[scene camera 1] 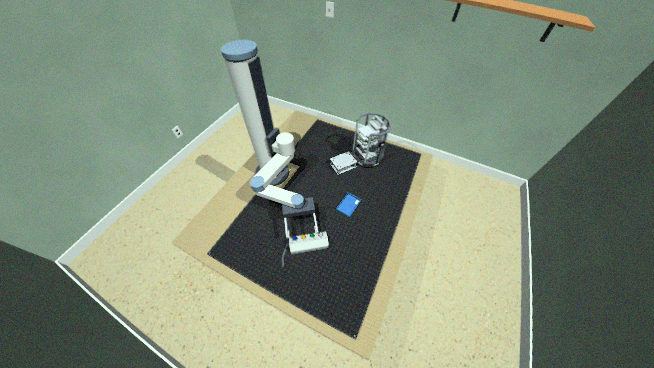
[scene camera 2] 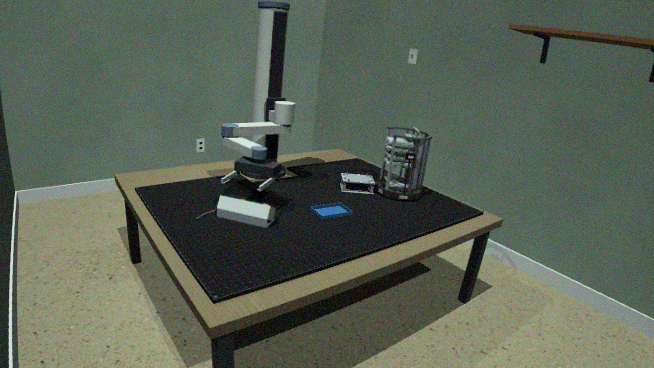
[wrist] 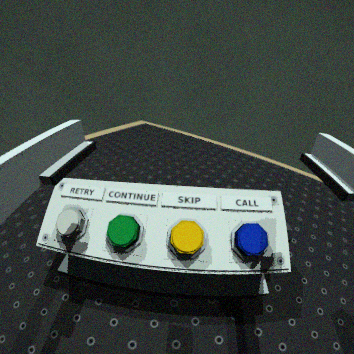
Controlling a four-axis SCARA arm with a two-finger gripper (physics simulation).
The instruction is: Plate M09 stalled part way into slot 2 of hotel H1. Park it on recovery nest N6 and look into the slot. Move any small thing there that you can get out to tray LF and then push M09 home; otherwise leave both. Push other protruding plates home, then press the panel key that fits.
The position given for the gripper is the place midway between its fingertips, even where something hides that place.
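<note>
Gripper (wrist: 200,135) empty, carries nothing. CALL button (wrist: 250,239) visible. SKIP button (wrist: 186,236), CONTINUE button (wrist: 122,230) likewise visible.
</note>
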